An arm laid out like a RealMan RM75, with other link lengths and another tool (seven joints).
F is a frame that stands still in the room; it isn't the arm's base.
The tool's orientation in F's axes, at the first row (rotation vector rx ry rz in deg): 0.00 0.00 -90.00
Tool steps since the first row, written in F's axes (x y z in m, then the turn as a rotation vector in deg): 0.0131 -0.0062 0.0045 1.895 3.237 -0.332; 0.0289 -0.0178 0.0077 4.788 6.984 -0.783; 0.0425 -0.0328 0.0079 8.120 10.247 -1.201; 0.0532 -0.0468 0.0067 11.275 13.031 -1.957; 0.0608 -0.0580 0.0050 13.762 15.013 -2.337; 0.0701 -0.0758 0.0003 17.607 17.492 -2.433; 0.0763 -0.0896 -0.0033 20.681 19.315 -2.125; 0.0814 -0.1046 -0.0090 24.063 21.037 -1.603; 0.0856 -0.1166 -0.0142 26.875 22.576 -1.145
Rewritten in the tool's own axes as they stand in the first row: 0.0062 0.0131 0.0045 -3.237 1.895 -0.332; 0.0178 0.0289 0.0077 -6.984 4.788 -0.783; 0.0328 0.0425 0.0079 -10.247 8.120 -1.201; 0.0468 0.0532 0.0067 -13.031 11.275 -1.957; 0.0580 0.0608 0.0050 -15.013 13.762 -2.337; 0.0758 0.0701 0.0003 -17.492 17.607 -2.433; 0.0896 0.0763 -0.0033 -19.315 20.681 -2.125; 0.1046 0.0814 -0.0090 -21.037 24.063 -1.603; 0.1166 0.0856 -0.0142 -22.576 26.875 -1.145
